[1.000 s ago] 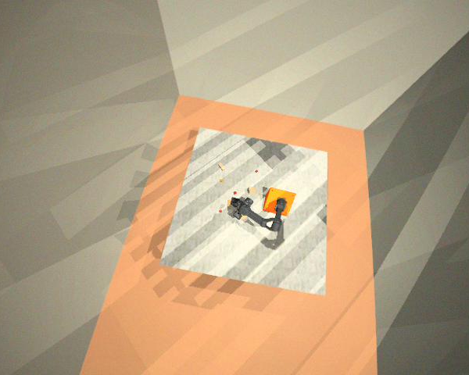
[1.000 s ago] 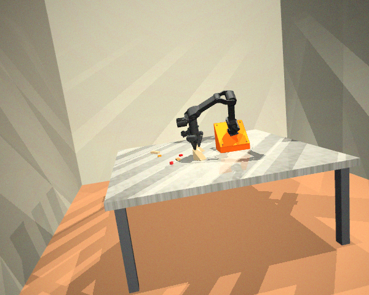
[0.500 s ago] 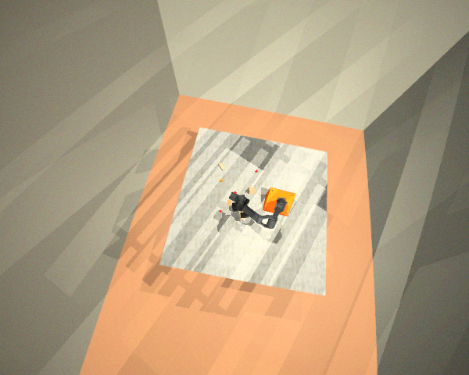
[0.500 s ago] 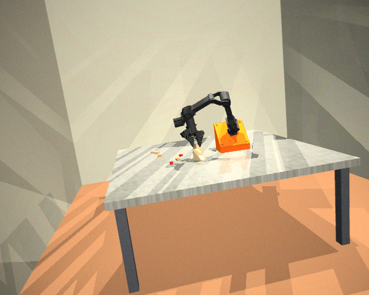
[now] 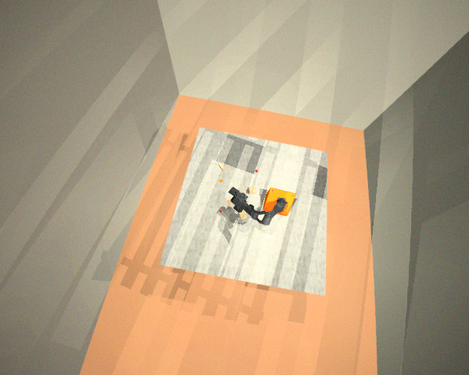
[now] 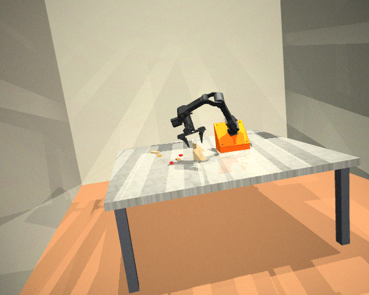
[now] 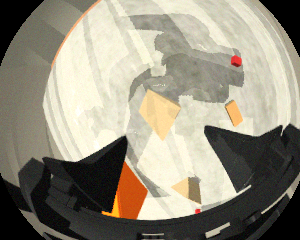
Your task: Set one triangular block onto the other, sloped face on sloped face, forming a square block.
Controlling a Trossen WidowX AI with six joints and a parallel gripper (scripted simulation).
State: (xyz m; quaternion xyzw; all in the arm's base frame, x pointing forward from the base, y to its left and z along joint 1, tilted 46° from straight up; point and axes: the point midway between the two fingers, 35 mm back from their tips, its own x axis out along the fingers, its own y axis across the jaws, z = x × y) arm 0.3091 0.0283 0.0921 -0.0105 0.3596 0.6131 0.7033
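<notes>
The tan triangular block lies 20 mm to the left of my gripper tip and 70 mm below it. The rest, counted from my gripper tip: yellow piece: 210 mm ahead, 260 mm to the right, 90 mm below; flat tan piece: 220 mm ahead, 400 mm to the right, 80 mm below.
</notes>
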